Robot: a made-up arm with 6 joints. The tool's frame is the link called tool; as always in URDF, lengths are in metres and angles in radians.
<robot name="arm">
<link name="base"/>
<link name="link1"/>
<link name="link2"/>
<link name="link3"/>
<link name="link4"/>
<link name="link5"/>
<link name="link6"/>
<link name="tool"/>
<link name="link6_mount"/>
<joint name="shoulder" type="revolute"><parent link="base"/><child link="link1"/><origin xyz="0 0 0.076"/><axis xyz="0 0 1"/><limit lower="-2.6" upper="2.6"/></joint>
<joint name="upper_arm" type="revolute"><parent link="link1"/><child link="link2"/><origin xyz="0.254 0.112 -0.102"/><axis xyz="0 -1 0"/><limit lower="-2.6" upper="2.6"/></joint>
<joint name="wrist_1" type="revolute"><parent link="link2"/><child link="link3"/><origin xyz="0.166 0.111 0.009"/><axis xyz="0 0 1"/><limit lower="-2.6" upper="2.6"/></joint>
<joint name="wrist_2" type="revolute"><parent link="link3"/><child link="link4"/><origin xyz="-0.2 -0.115 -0.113"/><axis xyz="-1 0 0"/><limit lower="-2.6" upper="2.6"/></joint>
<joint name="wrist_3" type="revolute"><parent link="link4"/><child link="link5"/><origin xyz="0.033 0.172 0.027"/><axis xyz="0 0 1"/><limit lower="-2.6" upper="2.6"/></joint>
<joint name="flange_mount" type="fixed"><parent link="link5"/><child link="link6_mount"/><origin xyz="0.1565 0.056 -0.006"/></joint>
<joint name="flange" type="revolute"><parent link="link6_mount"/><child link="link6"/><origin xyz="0.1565 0.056 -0.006"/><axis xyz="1 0 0"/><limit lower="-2.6" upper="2.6"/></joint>
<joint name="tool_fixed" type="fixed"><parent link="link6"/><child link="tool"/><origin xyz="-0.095 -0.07 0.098"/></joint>
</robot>
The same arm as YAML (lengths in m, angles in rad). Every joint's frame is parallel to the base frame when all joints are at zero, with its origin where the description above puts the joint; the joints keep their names.
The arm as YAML. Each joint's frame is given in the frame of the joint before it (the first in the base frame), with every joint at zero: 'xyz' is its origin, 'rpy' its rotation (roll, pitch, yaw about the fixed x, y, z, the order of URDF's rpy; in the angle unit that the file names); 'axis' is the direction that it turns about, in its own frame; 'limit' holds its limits. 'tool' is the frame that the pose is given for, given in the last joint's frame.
units:
  length: m
  angle: rad
joints:
  - name: shoulder
    type: revolute
    origin:
      xyz: [0.0, 0.0, 0.076]
      rpy: [0.0, 0.0, 0.0]
    axis: [0.0, 0.0, 1.0]
    limit:
      lower: -2.6
      upper: 2.6
  - name: upper_arm
    type: revolute
    origin:
      xyz: [0.254, 0.112, -0.102]
      rpy: [0.0, 0.0, 0.0]
    axis: [0.0, -1.0, 0.0]
    limit:
      lower: -2.6
      upper: 2.6
  - name: wrist_1
    type: revolute
    origin:
      xyz: [0.166, 0.111, 0.009]
      rpy: [0.0, 0.0, 0.0]
    axis: [0.0, 0.0, 1.0]
    limit:
      lower: -2.6
      upper: 2.6
  - name: wrist_2
    type: revolute
    origin:
      xyz: [-0.2, -0.115, -0.113]
      rpy: [0.0, 0.0, 0.0]
    axis: [-1.0, 0.0, 0.0]
    limit:
      lower: -2.6
      upper: 2.6
  - name: wrist_3
    type: revolute
    origin:
      xyz: [0.033, 0.172, 0.027]
      rpy: [0.0, 0.0, 0.0]
    axis: [0.0, 0.0, 1.0]
    limit:
      lower: -2.6
      upper: 2.6
  - name: flange
    type: revolute
    origin:
      xyz: [0.313, 0.112, -0.012]
      rpy: [0.0, 0.0, 0.0]
    axis: [1.0, 0.0, 0.0]
    limit:
      lower: -2.6
      upper: 2.6
tool:
  origin:
    xyz: [-0.095, -0.07, 0.098]
    rpy: [0.0, 0.0, 0.0]

